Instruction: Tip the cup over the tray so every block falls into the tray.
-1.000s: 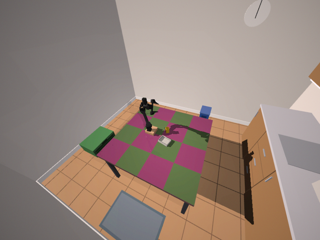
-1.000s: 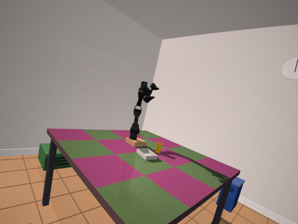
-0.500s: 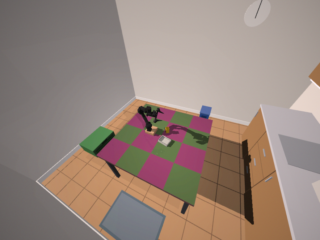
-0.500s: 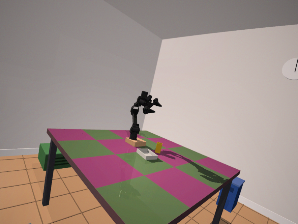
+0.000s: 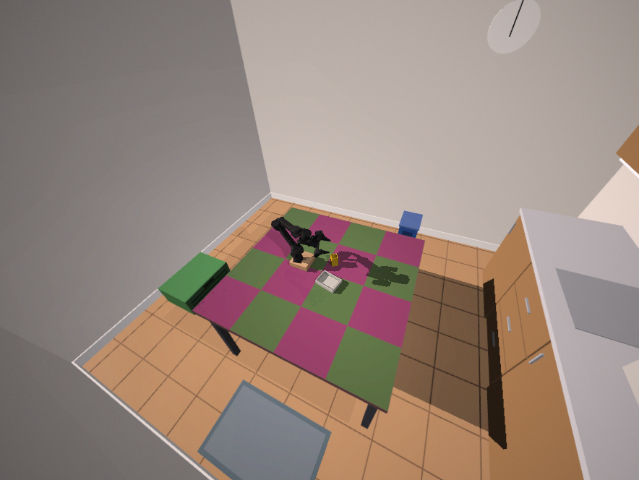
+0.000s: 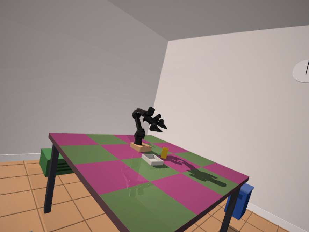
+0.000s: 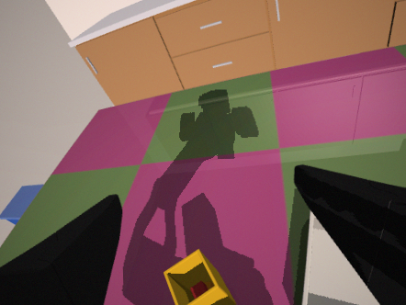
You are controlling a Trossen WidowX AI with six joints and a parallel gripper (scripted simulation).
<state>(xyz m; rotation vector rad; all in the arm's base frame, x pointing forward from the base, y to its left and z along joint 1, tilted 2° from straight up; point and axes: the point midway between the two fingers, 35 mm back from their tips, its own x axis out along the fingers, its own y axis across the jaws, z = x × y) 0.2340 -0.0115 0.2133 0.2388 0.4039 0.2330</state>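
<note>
Now: gripper tip 80 mm to the right of the red block and 210 mm above it. Also, from my gripper tip: orange block 10 mm ahead, 70 mm to the left, 220 mm below; then yellow square cup 10 mm ahead, 70 mm to the left, 230 mm below.
</note>
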